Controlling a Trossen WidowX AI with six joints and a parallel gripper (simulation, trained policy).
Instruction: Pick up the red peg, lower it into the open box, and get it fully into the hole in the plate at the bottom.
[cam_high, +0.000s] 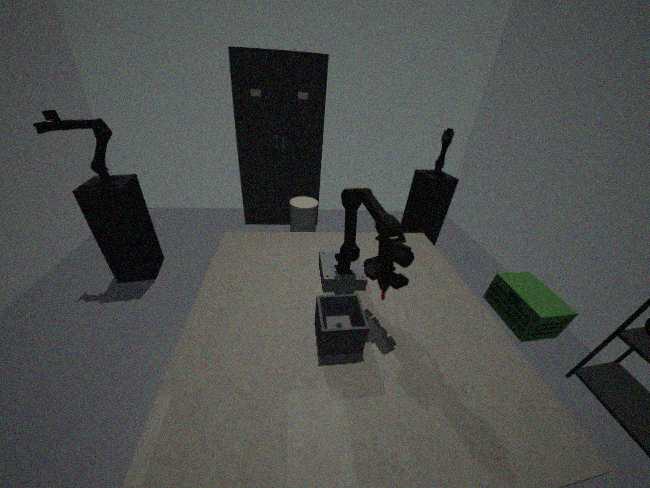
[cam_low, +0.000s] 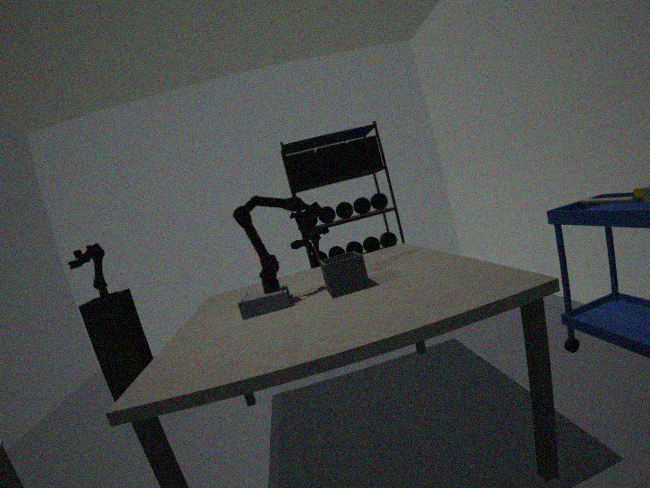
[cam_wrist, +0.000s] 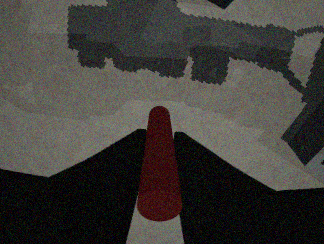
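Right now the pale plate is 50 mm ahead of my gripper tip, 180 mm to the right of it and 110 mm below it. Also, from my gripper tip: red peg right at my gripper tip.
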